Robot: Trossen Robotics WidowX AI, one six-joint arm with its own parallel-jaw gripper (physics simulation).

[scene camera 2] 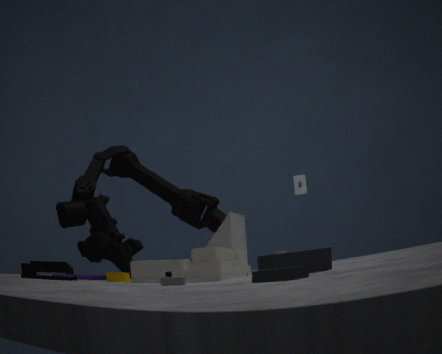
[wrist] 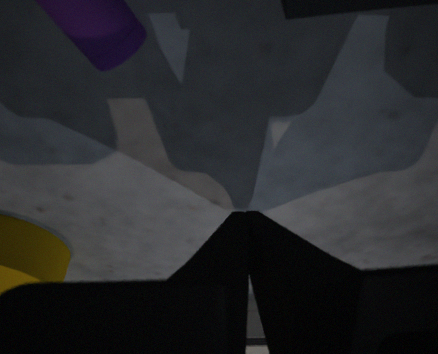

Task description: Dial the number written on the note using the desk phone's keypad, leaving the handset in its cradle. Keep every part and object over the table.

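Seen in the pictures: gripper, between the fingertips: [wrist: 244, 224]; arm's base, origin of its link: [scene camera 2: 226, 228].
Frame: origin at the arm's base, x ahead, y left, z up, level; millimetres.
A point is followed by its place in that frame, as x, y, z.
My gripper [scene camera 2: 129, 270] @[289, -126, -121] [wrist: 244, 224] @[289, -126, -121] is shut and empty. It points down, its tips at or just above the table [scene camera 2: 350, 282] @[741, 367, -127] [wrist: 115, 215] @[335, -121, -127]; shadows meet at the tips in the wrist view. I cannot make out the desk phone, its keypad or its handset for certain. A low black object [scene camera 2: 48, 270] @[448, -245, -107] lies at the far left in the scene view, and a dark grey box [scene camera 2: 295, 260] @[462, 269, -103] with a lower dark piece [scene camera 2: 280, 274] @[575, 271, -118] in front stands at the right. A black edge [wrist: 360, 7] @[275, -199, -118] shows at the top right in the wrist view. The note and its number are not readable in either view.
A yellow round object [scene camera 2: 118, 277] @[406, -80, -117] [wrist: 37, 247] @[366, -110, -119] is left of the fingertips. A purple cylinder [scene camera 2: 90, 277] @[336, -212, -121] [wrist: 100, 32] @[318, -195, -115] lies farther left. A cream stepped block [scene camera 2: 215, 265] @[403, 121, -99] is beneath the arm's lower end. A small grey block [scene camera 2: 173, 281] @[522, 102, -121] lies near the table's front edge.
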